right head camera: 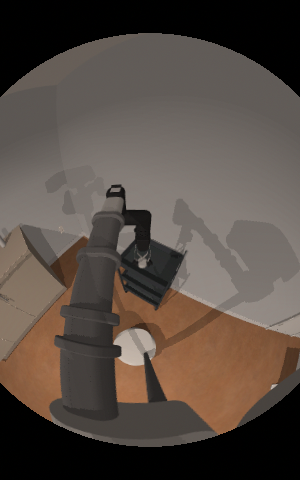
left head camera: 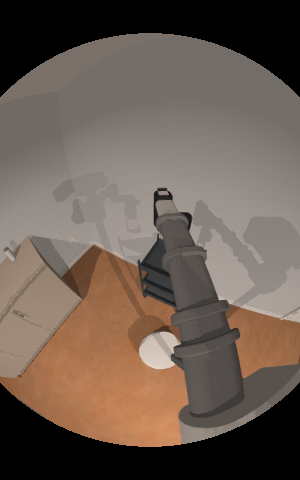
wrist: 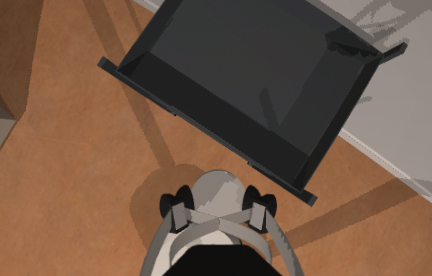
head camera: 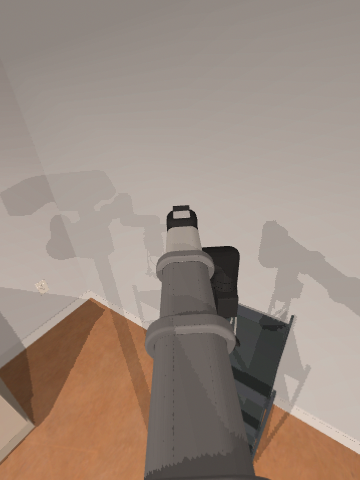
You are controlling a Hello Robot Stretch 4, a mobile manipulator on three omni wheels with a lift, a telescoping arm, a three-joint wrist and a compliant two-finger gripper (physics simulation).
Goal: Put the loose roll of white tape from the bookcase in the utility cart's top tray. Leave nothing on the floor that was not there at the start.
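Where they show: gripper, fingertip midpoint: point(right head camera: 141, 264) point(wrist: 218, 200); robot's base at its link origin: point(right head camera: 135, 345) point(left head camera: 159, 349).
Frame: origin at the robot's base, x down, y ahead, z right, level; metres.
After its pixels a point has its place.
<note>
The roll of white tape point(wrist: 218, 187) {y 0.484, x -0.959, z 0.088 m} point(right head camera: 143, 263) {y 0.459, x -0.960, z 0.095 m} shows as a pale round shape between the two fingertips. My gripper point(wrist: 218, 200) {y 0.467, x -0.934, z 0.087 m} point(right head camera: 142, 259) {y 0.467, x -0.934, z 0.087 m} is shut on it and points down. The dark utility cart stands against the wall, and its top tray point(wrist: 225, 65) {y 0.692, x -0.636, z 0.108 m} point(right head camera: 165, 257) {y 0.722, x -0.636, z 0.295 m} point(head camera: 262, 345) {y 0.652, x -0.636, z 0.312 m} point(left head camera: 159, 254) {y 0.795, x -0.636, z 0.070 m} holds no object that I can see. In the right head view the gripper overlaps the tray; in the wrist view it shows just outside the tray's near long rim. The height above the tray is hard to tell. The arm hides the gripper in the head and left head views.
A round white disc-topped object point(left head camera: 157, 350) {y 0.001, x -0.187, z -0.028 m} point(right head camera: 134, 346) {y 0.002, x -0.187, z 0.004 m} stands on the floor in front of the cart. A beige cabinet point(left head camera: 42, 300) {y 0.373, x -0.561, z -1.060 m} point(right head camera: 27, 295) {y 0.304, x -0.473, z -1.110 m} stands at the left, with a small white cylinder point(left head camera: 9, 253) {y 0.616, x -0.967, z -1.339 m} on top. The wall point(head camera: 250, 125) {y 0.876, x -1.461, z 0.238 m} is close behind the cart. No bookcase is recognizable.
</note>
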